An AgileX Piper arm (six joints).
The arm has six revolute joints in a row. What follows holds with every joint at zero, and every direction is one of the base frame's. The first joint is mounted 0.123 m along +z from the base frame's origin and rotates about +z. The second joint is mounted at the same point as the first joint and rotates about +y. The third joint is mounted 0.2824 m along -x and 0.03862 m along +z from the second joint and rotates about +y. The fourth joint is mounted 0.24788 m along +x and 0.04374 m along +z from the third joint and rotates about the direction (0.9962, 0, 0.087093). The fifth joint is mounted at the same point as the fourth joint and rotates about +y. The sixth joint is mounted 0.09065 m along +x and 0.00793 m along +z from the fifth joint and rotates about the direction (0.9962, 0, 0.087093). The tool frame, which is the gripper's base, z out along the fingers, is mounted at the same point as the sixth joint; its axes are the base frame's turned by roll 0, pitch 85 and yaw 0 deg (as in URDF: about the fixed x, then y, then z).
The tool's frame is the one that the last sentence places.
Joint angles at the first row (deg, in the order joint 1, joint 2, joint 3, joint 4, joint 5, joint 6):
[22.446, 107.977, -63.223, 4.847, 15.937, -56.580]
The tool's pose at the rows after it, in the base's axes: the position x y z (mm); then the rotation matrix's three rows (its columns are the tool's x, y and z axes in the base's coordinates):
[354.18 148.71 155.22], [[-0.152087 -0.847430 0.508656], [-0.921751 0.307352 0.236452], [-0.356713 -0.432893 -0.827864]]
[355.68 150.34 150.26], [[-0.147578 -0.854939 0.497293], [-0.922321 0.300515 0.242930], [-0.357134 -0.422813 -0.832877]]
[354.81 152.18 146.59], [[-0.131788 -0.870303 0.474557], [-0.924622 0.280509 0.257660], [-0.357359 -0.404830 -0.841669]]
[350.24 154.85 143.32], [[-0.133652 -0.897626 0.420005], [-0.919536 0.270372 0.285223], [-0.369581 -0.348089 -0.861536]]
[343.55 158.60 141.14], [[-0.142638 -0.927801 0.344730], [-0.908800 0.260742 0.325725], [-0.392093 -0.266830 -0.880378]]
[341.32 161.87 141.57], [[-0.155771 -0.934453 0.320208], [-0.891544 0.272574 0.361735], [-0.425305 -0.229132 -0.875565]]
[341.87 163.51 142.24], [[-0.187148 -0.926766 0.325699], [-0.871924 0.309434 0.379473], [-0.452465 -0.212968 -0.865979]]
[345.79 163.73 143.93], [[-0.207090 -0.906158 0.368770], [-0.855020 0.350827 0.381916], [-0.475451 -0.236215 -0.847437]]
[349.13 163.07 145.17], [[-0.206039 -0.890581 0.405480], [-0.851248 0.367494 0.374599], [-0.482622 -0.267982 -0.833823]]
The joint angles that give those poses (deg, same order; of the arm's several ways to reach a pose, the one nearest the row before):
[22.447, 109.045, -63.364, 5.282, 15.285, -57.665]
[22.446, 110.033, -63.721, 7.555, 15.260, -60.096]
[22.447, 110.593, -63.838, 11.887, 16.033, -65.101]
[22.447, 110.840, -63.837, 18.549, 18.930, -71.039]
[22.446, 110.925, -63.847, 25.408, 23.250, -76.424]
[22.445, 110.926, -63.846, 30.570, 24.639, -79.707]
[22.446, 110.960, -63.845, 33.392, 24.282, -79.937]
[22.446, 110.959, -63.846, 35.061, 21.672, -79.811]
[22.447, 110.959, -63.846, 35.195, 19.390, -79.808]

